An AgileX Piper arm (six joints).
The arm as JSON. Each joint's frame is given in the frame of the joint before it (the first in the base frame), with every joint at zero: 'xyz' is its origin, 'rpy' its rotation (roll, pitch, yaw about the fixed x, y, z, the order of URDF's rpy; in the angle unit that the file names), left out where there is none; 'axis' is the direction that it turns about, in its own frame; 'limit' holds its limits. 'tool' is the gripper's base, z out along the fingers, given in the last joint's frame.
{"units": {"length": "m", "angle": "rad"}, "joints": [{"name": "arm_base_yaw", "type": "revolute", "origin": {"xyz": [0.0, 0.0, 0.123]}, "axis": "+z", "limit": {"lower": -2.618, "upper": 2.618}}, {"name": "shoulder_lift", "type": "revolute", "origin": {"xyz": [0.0, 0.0, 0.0]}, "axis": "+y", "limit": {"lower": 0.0, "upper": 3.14}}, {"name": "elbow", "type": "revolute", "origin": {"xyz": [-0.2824, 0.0, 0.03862]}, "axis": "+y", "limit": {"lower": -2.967, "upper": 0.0}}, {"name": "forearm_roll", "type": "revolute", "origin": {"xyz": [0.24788, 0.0, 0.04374]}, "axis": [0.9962, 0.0, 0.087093], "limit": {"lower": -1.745, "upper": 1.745}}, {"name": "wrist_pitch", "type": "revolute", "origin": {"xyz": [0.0, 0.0, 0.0]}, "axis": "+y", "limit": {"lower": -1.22, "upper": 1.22}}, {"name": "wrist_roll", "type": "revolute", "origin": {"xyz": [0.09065, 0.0, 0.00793]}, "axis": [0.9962, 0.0, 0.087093], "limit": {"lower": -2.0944, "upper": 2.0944}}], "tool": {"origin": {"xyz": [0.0, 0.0, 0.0], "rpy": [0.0, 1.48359, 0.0]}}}
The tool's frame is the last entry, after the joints.
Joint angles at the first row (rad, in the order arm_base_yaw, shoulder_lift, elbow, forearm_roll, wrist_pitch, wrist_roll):
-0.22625 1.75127 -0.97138 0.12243 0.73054 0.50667
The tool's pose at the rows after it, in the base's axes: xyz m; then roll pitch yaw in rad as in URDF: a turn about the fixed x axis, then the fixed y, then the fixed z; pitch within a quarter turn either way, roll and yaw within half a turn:
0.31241 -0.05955 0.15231 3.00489 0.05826 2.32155
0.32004 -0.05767 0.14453 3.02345 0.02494 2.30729
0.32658 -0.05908 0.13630 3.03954 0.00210 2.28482
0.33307 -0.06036 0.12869 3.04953 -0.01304 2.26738
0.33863 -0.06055 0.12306 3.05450 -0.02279 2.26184
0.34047 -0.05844 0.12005 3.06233 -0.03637 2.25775
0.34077 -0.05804 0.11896 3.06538 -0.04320 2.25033
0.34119 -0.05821 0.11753 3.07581 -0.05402 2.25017
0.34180 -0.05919 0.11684 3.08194 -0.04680 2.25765
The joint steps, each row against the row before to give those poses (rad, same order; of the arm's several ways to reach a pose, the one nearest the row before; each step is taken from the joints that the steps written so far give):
0.01536 0.04993 -0.03241 -0.00510 0.00748 0.01649
0.01013 0.04616 -0.03415 -0.00068 0.02382 0.02795
0.00000 0.04326 -0.02909 -0.00269 0.01179 0.02565
-0.00001 0.03933 -0.02732 0.00018 0.00468 0.01772
0.00217 0.03021 -0.02315 0.00236 0.00316 0.00631
0.00646 0.01426 -0.00957 0.00200 0.01003 0.00983
0.00081 0.00467 -0.00259 0.00211 0.00456 0.00707
0.00000 0.00810 -0.00706 -0.00298 0.01378 0.00292
0.00000 0.00330 -0.00264 -0.01267 -0.00234 0.00078

